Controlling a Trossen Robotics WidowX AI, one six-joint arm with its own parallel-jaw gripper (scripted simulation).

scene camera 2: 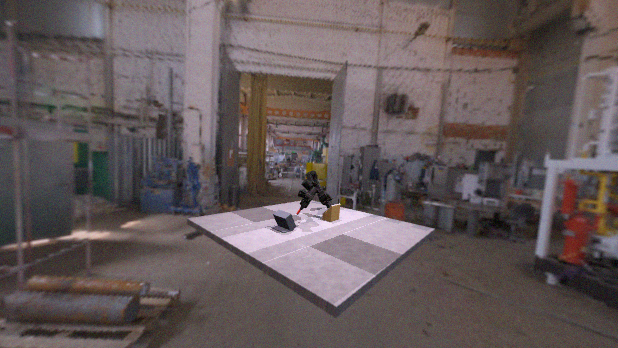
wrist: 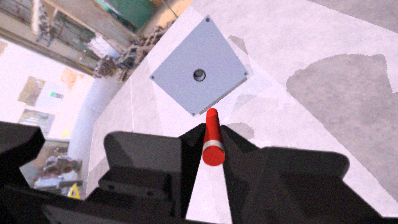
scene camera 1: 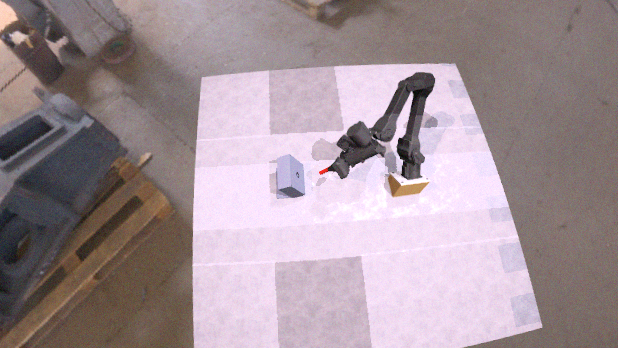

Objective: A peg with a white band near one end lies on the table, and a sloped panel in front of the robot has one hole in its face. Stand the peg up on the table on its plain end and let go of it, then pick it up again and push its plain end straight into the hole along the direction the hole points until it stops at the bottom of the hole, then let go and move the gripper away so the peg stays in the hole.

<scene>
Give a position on a sloped panel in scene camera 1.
287,166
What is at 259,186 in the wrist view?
The gripper.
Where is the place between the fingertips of the gripper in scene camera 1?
At 328,169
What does the gripper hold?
A peg.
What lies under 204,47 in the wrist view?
A sloped panel.
</scene>
